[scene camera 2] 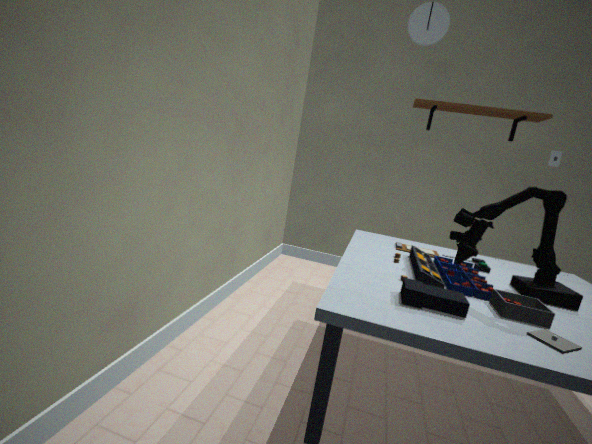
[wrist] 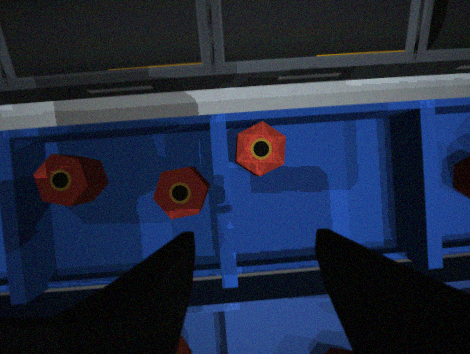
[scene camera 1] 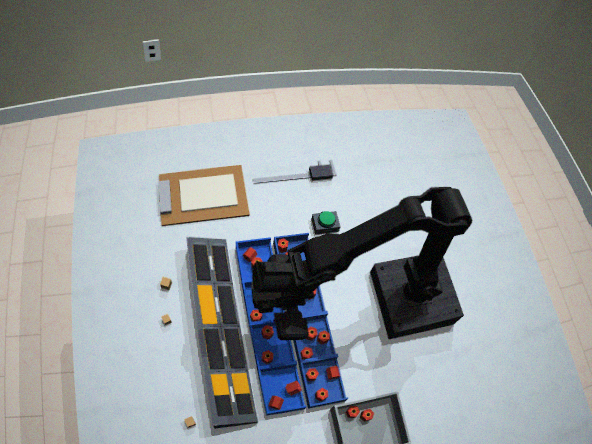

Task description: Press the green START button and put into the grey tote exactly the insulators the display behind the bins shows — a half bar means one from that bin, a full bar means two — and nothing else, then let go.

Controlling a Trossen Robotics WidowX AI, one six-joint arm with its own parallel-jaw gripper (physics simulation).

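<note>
The green START button point(scene camera 1: 327, 219) sits beyond the blue bins point(scene camera 1: 272, 378) point(scene camera 2: 452, 282). The display point(scene camera 1: 235, 419) point(scene camera 2: 414, 265) has a full orange bar point(scene camera 1: 207, 304) in its second panel's left column and two half bars point(scene camera 1: 220, 384) point(scene camera 1: 240, 383) in the fourth panel. My gripper point(scene camera 1: 291, 330) point(scene camera 2: 458, 261) point(wrist: 255, 241) is part open and empty, above the display-side row. In the wrist view, one upright red insulator point(wrist: 261, 148) stands in the second bin point(wrist: 295, 220), ahead of the fingertips. The neighbouring third bin holds two point(wrist: 180, 193) point(wrist: 61, 180). The grey tote point(scene camera 1: 395, 397) point(scene camera 2: 525, 315) holds two insulators point(scene camera 1: 353, 412) point(scene camera 1: 367, 414).
A clipboard point(scene camera 1: 242, 195) and a caliper point(scene camera 1: 321, 172) lie beyond the bins. Small wooden cubes point(scene camera 1: 165, 283) point(scene camera 1: 166, 319) point(scene camera 1: 189, 421) lie behind the display. A black box point(scene camera 2: 435, 297) and a flat pale plate point(scene camera 2: 550, 340) are near the table edge. The bins have raised dividers point(wrist: 220, 175).
</note>
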